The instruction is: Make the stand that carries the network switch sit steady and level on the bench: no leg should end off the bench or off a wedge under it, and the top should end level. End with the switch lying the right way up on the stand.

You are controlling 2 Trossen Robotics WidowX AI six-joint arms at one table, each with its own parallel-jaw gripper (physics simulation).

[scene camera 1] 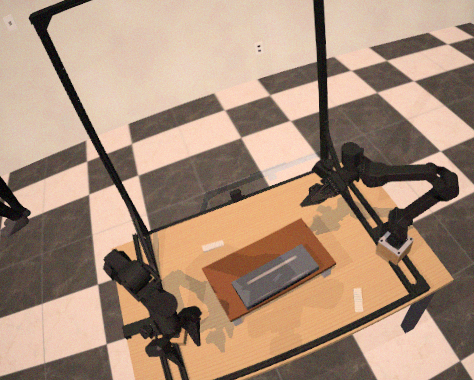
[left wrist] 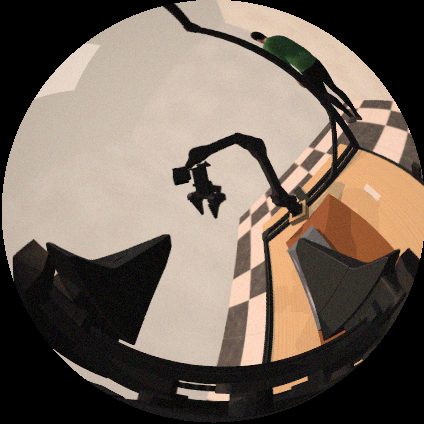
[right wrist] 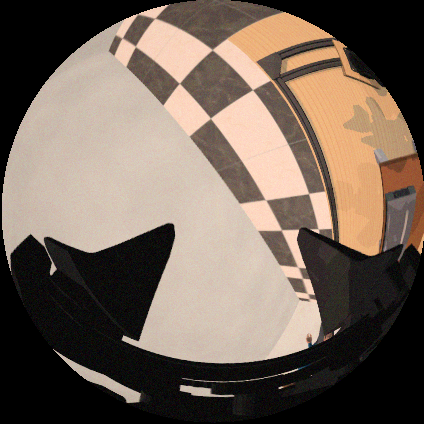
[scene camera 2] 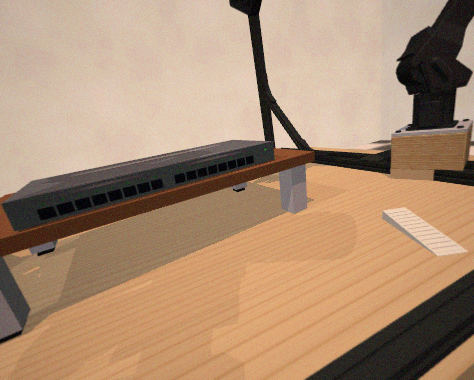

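Pixels of known places: left gripper, fingertip midpoint: (scene camera 1: 305, 203) (left wrist: 236, 244); right gripper, fingertip midpoint: (scene camera 1: 190, 356) (left wrist: 208, 216) (right wrist: 239, 232); left arm's base, origin of the base link: (scene camera 1: 396, 240) (scene camera 2: 431, 126); right arm's base, origin of the base link: (left wrist: 296, 210).
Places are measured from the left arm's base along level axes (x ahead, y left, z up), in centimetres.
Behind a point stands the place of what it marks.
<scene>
The brown stand (scene camera 1: 295, 232) @[z 1.5, x 24.0, y -30.1 cm] (scene camera 2: 292, 155) @[z 0.8, x 26.1, y -12.2 cm] (left wrist: 350, 230) @[z 1.9, x 42.4, y -33.9 cm] (right wrist: 400, 172) @[z 1.7, x 60.2, y -25.5 cm] is in the middle of the bench, with the dark grey network switch (scene camera 1: 275, 276) @[z 4.0, x 42.8, y -20.5 cm] (scene camera 2: 125, 175) @[z 3.9, x 48.3, y -16.5 cm] (left wrist: 311, 233) @[z 4.4, x 52.8, y -27.0 cm] (right wrist: 400, 215) @[z 4.2, x 50.9, y -22.4 cm] lying on top. In scene camera 2 a grey leg (scene camera 2: 293, 190) @[z -4.6, x 26.5, y -12.3 cm] meets the bench; other legs show dark undersides, and I cannot tell whether each touches. One white wedge (scene camera 1: 213, 245) @[z -8.0, x 47.1, y -54.7 cm] (left wrist: 372, 192) @[z -8.0, x 46.6, y -54.6 cm] lies behind the stand, another wedge (scene camera 1: 358, 299) @[z -8.0, x 24.9, y 3.1 cm] (scene camera 2: 422, 231) @[z -8.1, x 25.6, y 3.6 cm] to its right. My left gripper (scene camera 1: 307, 197) @[z 32.0, x 29.0, y -18.9 cm] (left wrist: 236, 244) @[z 32.0, x 29.0, y -18.9 cm] is open and empty, beyond the stand. My right gripper (scene camera 1: 192, 361) @[z 26.1, x 81.5, y -7.6 cm] (left wrist: 208, 216) @[z 26.1, x 81.5, y -7.6 cm] (right wrist: 239, 232) @[z 26.1, x 81.5, y -7.6 cm] is open and empty, left of the stand.
Black rails edge the bench, and an upright post (scene camera 1: 322, 75) @[z 43.1, x -14.1, y -49.5 cm] rises behind it. The left arm's wooden base block (scene camera 1: 392, 251) @[z -0.2, x 5.0, y 1.8 cm] (scene camera 2: 427, 152) @[z -3.7, x 5.0, y 0.4 cm] sits at the right of the bench. A person in green (left wrist: 292, 52) is beyond the bench.
</scene>
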